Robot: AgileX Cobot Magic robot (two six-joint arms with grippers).
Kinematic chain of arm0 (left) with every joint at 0, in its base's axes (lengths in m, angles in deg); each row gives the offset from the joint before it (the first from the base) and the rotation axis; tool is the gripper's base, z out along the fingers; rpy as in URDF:
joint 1: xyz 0 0 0.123 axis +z
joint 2: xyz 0 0 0 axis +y
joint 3: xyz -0.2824 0 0.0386 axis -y
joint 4: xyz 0.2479 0 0.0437 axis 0.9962 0 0.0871
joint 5: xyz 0 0 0 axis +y
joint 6: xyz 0.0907 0 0.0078 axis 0.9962 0 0.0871
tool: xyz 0 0 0 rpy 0 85 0
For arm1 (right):
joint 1: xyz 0 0 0.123 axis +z
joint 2: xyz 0 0 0 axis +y
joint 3: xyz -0.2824 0 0.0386 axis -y
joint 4: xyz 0.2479 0 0.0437 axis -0.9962 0 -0.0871
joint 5: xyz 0 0 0 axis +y
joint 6: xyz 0.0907 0 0.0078 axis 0.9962 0 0.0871
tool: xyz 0 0 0 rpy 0 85 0
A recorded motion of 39 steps. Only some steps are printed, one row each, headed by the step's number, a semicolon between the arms.
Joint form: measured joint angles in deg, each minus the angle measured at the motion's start. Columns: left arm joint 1, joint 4, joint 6, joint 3, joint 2, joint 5; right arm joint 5, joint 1, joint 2, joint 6, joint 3, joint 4.
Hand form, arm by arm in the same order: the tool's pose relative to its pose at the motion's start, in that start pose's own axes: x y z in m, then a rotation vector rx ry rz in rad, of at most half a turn. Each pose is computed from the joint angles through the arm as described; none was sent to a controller.
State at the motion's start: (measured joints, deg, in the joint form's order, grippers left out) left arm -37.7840 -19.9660 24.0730 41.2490 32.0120 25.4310; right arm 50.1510 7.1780 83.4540 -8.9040 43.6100 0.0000
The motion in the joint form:
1: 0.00 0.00 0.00 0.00 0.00 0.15; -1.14 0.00 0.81 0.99 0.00 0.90
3: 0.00 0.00 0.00 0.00 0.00 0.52; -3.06 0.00 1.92 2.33 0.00 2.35
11: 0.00 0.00 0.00 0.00 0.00 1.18; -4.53 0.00 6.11 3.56 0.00 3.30
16: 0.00 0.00 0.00 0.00 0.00 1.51; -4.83 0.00 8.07 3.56 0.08 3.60
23: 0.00 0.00 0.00 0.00 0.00 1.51; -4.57 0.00 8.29 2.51 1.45 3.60
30: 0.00 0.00 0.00 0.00 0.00 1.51; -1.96 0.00 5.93 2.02 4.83 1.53
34: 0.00 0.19 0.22 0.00 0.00 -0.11; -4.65 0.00 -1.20 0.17 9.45 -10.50
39: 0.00 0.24 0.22 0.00 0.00 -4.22; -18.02 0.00 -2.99 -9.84 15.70 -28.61
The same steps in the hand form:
1: 0.0002 -0.0001 0.0000 0.0011 0.0024 0.0000; -0.0023 -0.0015 0.0034 0.0126 -0.0040 0.0070
3: 0.0008 -0.0003 0.0000 0.0037 0.0083 0.0000; -0.0059 -0.0037 0.0080 0.0327 -0.0156 0.0130
11: 0.0017 -0.0008 0.0000 0.0084 0.0188 0.0000; -0.0104 -0.0054 0.0260 0.0369 0.0324 0.0213
16: 0.0022 -0.0010 0.0000 0.0107 0.0241 0.0000; -0.0118 -0.0060 0.0342 0.0363 0.0601 0.0167
23: 0.0022 -0.0010 0.0000 0.0107 0.0241 0.0000; -0.0176 -0.0069 0.0308 0.0383 0.0451 -0.0011
30: 0.0022 -0.0010 0.0000 0.0107 0.0241 0.0000; -0.0271 -0.0061 0.0086 0.0219 -0.0121 0.0176
34: -0.0001 0.0002 0.0000 -0.0021 -0.0012 0.0068; -0.0430 0.0053 -0.0454 -0.1045 -0.2857 0.1132
39: -0.0061 0.0029 -0.0002 -0.0317 -0.0665 0.0077; -0.0796 0.0110 -0.0985 -0.2298 -0.7002 0.1593

